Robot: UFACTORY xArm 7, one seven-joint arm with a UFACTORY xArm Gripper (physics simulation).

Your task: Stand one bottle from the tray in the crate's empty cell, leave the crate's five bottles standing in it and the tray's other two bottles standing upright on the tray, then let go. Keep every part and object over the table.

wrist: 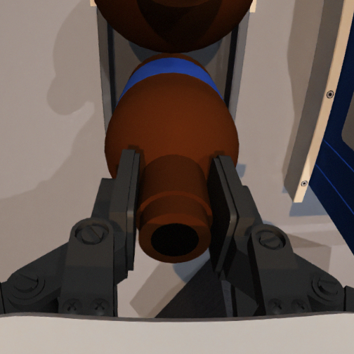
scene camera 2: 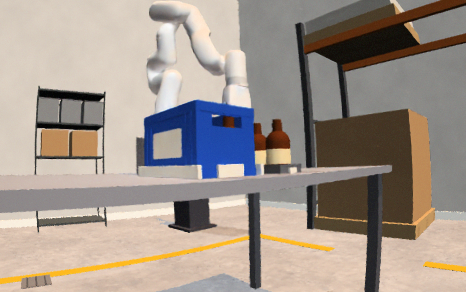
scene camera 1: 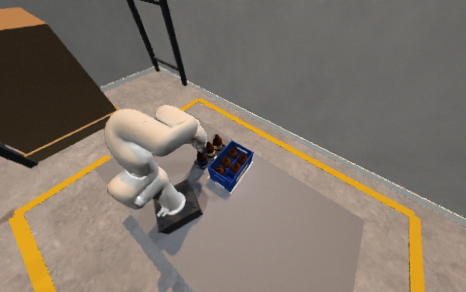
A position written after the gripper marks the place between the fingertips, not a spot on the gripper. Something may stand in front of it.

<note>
In view: the gripper [wrist: 172,180], a bottle [wrist: 170,111] and a bottle [scene camera 2: 278,152].
</note>
